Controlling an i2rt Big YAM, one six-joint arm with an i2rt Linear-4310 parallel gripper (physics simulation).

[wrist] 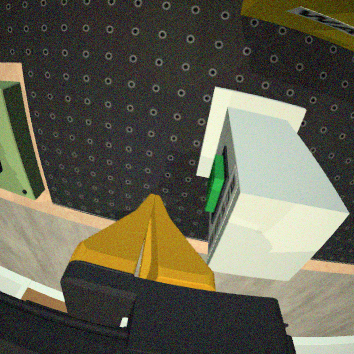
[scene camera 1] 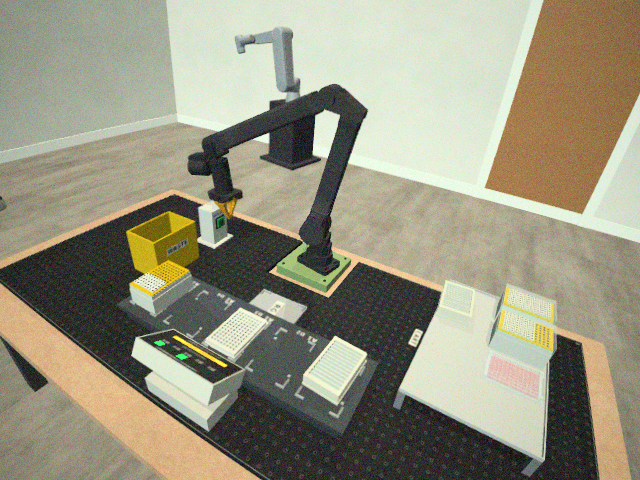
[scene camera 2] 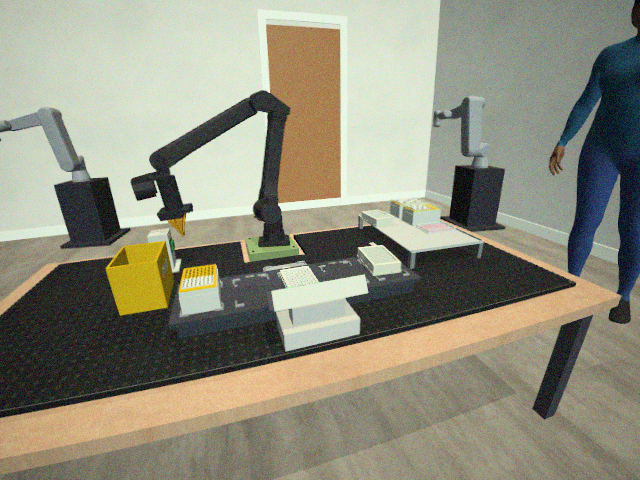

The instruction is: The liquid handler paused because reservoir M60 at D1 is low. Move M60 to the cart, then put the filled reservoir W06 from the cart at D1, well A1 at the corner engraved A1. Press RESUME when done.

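Places are measured from the arm's base along level axes (x ahead, y left, z up), in millimetres.
Pixels of known places: gripper, between the fingertips: (wrist: 152,201) (scene camera 1: 230,218) (scene camera 2: 183,235); arm's base, origin of its link: (scene camera 1: 318,263) (scene camera 2: 274,242).
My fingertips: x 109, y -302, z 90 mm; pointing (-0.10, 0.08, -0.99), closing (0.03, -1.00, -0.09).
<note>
Ahead of a thing's pixels: the offset from my fingertips to its middle. "spot": to the spot under its first point.
My gripper (scene camera 1: 229,215) (scene camera 2: 181,235) (wrist: 152,201) is shut and empty, pointing down near the white button post @(dx +19, dy -71, dz -41 mm) (scene camera 1: 209,225) (scene camera 2: 161,238) (wrist: 280,165). The post's green button @(dx +13, dy -42, dz -26 mm) (scene camera 1: 221,222) (wrist: 215,184) faces the finger side; in the wrist view the fingertips are left of it, apart in the picture. A cream reservoir with long troughs @(dx +226, dy +610, dz -40 mm) (scene camera 1: 336,367) (scene camera 2: 379,259) sits flat on the cart-side end of the dark deck (scene camera 1: 279,408) (scene camera 2: 237,322). Another trough reservoir @(dx -161, dy +735, dz -30 mm) (scene camera 1: 457,300) (scene camera 2: 376,218) stands at a corner of the cart @(dx -61, dy +851, dz -73 mm) (scene camera 1: 454,382) (scene camera 2: 439,242). Their names and A1 corners are not readable.
A yellow waste bin @(dx +215, dy -58, dz -39 mm) (scene camera 1: 164,242) (scene camera 2: 139,279) stands beside the post. The deck holds a tip box @(dx +333, dy +127, dz -26 mm) (scene camera 1: 160,286) (scene camera 2: 200,289) and a white well plate @(dx +290, dy +371, dz -51 mm) (scene camera 1: 236,332) (scene camera 2: 298,276). A screen unit @(spot: dx +452, dy +427, dz +26 mm) (scene camera 1: 188,364) (scene camera 2: 319,310) stands before the deck. Tip boxes @(dx -123, dy +912, dz +12 mm) (scene camera 1: 524,330) and a pink plate @(dx -15, dy +925, dz -39 mm) (scene camera 1: 514,376) are on the cart.
</note>
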